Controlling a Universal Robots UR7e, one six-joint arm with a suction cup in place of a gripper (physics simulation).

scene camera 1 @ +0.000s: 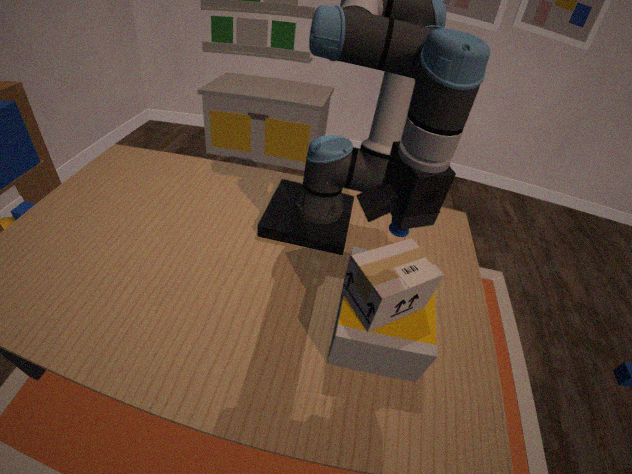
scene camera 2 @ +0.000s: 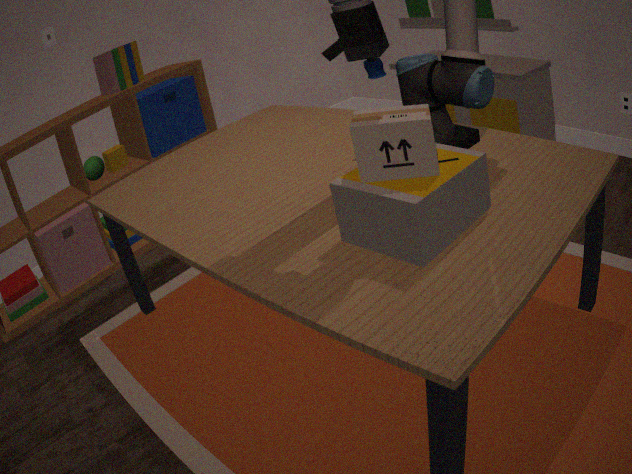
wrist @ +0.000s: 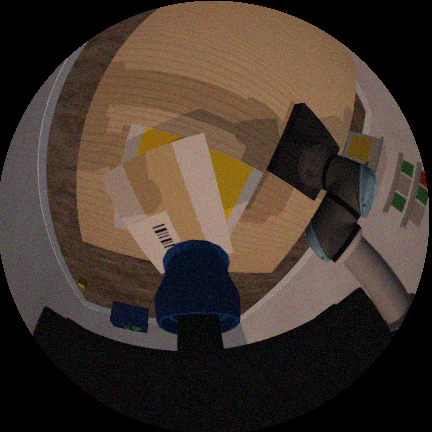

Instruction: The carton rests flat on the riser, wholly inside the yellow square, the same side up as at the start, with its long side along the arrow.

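Observation:
The white carton (scene camera 1: 395, 285) (scene camera 2: 395, 147) (wrist: 175, 185) stands upright on the grey riser (scene camera 1: 380, 355) (scene camera 2: 382, 224) (wrist: 131, 142), its taped, barcoded face up and its printed arrows pointing up. It is turned relative to the riser's edges and covers much of the yellow square (scene camera 1: 408, 332) (scene camera 2: 413, 186) (wrist: 232, 182). Whether its base lies wholly inside the square is hidden. Part of the black arrow line (scene camera 2: 449, 160) shows to the carton's right in scene camera 2. My blue suction cup (scene camera 1: 398, 230) (scene camera 2: 375, 68) (wrist: 196, 254) hangs above the carton, apart from it, holding nothing.
The riser stands on the wooden table (scene camera 1: 153, 306) (scene camera 2: 229, 178) (wrist: 215, 45). The arm's black base plate (scene camera 1: 285, 224) (wrist: 295, 150) is behind the riser. A cabinet (scene camera 1: 257, 127) stands beyond the table, and a wooden shelf unit (scene camera 2: 63, 153) stands at the left in scene camera 2.

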